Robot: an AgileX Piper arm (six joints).
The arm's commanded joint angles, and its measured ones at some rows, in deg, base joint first. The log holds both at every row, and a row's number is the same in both.
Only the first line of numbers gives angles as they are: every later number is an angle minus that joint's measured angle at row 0.
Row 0, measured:
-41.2 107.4 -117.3 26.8 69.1 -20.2
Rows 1 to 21, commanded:
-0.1 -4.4 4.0 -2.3 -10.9 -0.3
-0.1 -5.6 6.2 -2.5 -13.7 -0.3
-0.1 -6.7 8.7 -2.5 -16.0 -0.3
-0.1 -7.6 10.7 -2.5 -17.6 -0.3
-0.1 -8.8 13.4 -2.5 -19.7 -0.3
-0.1 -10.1 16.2 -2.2 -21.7 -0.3
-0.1 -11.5 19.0 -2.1 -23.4 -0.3
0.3 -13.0 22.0 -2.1 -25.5 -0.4
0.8 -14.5 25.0 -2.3 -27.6 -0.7
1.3 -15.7 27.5 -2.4 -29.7 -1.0
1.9 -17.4 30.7 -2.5 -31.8 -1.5
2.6 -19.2 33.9 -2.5 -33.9 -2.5
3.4 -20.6 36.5 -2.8 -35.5 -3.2
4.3 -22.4 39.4 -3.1 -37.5 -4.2
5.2 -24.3 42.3 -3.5 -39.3 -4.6
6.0 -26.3 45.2 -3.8 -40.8 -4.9
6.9 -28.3 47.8 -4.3 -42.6 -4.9
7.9 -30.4 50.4 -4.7 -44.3 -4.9
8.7 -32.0 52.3 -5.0 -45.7 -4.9
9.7 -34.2 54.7 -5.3 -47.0 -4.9
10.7 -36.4 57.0 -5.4 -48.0 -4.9
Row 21, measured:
7.6 -28.7 49.3 -4.1 -41.9 -3.9
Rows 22 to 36, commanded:
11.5 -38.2 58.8 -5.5 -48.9 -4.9
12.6 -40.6 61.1 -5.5 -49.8 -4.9
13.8 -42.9 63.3 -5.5 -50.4 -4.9
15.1 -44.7 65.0 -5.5 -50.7 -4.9
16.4 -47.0 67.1 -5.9 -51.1 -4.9
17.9 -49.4 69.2 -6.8 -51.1 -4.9
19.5 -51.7 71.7 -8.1 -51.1 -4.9
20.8 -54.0 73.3 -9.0 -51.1 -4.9
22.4 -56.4 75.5 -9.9 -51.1 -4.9
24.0 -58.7 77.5 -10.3 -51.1 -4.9
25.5 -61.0 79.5 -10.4 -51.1 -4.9
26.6 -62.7 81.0 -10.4 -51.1 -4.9
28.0 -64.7 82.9 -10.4 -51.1 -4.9
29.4 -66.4 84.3 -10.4 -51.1 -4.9
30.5 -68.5 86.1 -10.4 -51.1 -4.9
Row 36, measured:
26.1 -61.7 80.1 -9.4 -50.5 -4.4
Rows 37 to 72, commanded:
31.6 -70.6 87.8 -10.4 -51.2 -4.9
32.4 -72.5 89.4 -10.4 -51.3 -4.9
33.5 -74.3 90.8 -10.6 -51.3 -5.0
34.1 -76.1 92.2 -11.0 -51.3 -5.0
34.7 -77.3 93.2 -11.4 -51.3 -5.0
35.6 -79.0 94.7 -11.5 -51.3 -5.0
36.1 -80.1 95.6 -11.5 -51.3 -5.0
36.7 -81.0 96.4 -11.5 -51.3 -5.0
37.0 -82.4 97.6 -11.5 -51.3 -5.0
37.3 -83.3 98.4 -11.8 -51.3 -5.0
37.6 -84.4 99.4 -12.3 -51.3 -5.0
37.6 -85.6 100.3 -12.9 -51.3 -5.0
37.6 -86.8 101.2 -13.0 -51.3 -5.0
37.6 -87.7 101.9 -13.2 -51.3 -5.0
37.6 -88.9 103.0 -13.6 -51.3 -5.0
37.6 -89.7 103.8 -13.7 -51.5 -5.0
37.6 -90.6 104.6 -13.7 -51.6 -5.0
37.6 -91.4 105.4 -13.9 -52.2 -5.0
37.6 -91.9 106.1 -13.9 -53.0 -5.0
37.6 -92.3 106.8 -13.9 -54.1 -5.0
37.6 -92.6 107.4 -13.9 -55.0 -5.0
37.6 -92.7 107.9 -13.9 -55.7 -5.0
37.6 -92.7 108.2 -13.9 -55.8 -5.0
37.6 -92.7 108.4 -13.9 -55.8 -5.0
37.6 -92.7 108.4 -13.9 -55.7 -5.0
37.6 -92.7 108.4 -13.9 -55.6 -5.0
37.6 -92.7 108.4 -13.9 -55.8 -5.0
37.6 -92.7 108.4 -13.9 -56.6 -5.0
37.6 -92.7 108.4 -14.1 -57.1 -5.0
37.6 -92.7 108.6 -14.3 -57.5 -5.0
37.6 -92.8 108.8 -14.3 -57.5 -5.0
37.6 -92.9 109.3 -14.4 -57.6 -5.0
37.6 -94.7 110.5 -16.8 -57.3 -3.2
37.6 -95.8 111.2 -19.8 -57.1 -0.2
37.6 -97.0 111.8 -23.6 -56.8 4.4
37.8 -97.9 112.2 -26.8 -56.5 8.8
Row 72, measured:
37.5 -94.4 110.3 -17.0 -56.9 -2.8
